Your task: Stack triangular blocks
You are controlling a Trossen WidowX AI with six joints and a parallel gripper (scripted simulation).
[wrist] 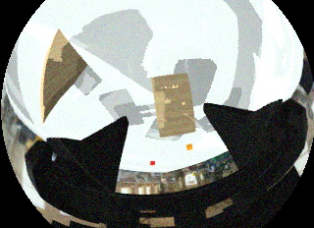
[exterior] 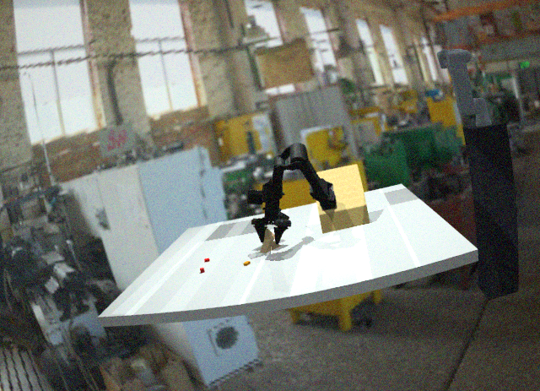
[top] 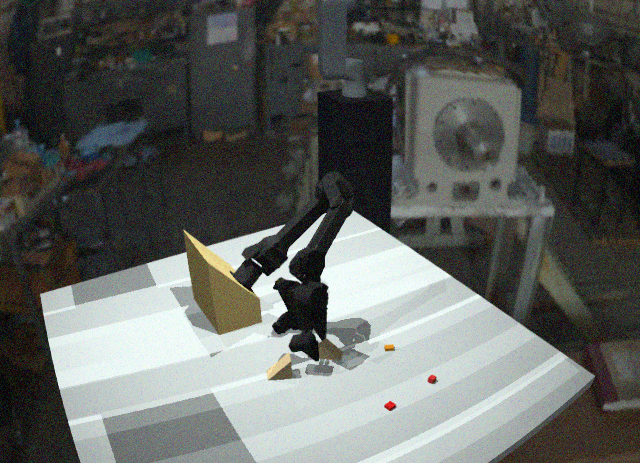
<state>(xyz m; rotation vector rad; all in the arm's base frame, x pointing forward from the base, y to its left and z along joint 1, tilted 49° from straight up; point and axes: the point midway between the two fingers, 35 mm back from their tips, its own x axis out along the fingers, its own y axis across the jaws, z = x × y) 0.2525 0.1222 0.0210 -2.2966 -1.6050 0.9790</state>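
The small tan triangular block lies 10 mm to the left of my gripper tip. The rest, counted from my gripper tip: small orange piece: 70 mm ahead, 170 mm to the left, 20 mm below.
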